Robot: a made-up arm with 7 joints. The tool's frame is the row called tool.
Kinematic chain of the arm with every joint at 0, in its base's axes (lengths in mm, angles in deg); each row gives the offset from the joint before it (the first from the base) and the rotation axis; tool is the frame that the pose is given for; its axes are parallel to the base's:
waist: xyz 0 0 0 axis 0 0.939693 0.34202
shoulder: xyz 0 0 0 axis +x
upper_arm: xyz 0 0 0 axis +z
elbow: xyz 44.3 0 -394.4 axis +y
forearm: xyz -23.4 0 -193.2 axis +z
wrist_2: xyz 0 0 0 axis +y
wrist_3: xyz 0 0 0 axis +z
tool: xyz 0 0 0
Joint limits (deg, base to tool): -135..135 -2.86..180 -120..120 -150..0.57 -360..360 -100..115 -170..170
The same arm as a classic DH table. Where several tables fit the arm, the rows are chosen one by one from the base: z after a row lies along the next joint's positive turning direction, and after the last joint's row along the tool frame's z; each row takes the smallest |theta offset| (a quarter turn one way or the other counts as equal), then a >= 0, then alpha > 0; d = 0 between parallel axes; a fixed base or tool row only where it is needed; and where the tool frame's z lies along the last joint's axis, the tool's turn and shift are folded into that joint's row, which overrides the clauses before.
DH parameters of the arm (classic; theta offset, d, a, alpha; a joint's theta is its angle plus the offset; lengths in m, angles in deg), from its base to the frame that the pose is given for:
base (fixed): 0 0 0 -70
waist: 90 0 0 90
shoulder: 70 0 0 -90
upper_arm: -90 -0.3944 0.0443 -90
elbow: 0 0 -0.0234 90
forearm: 0 -0.1932 0 -90
wrist_2: 0 0 0 90
wrist_3: 0 0 0 0
Joint limits (deg, base to tool): -135..135 -2.86..180 -120..120 -150..0.57 -360..360 -100..115 -170..170

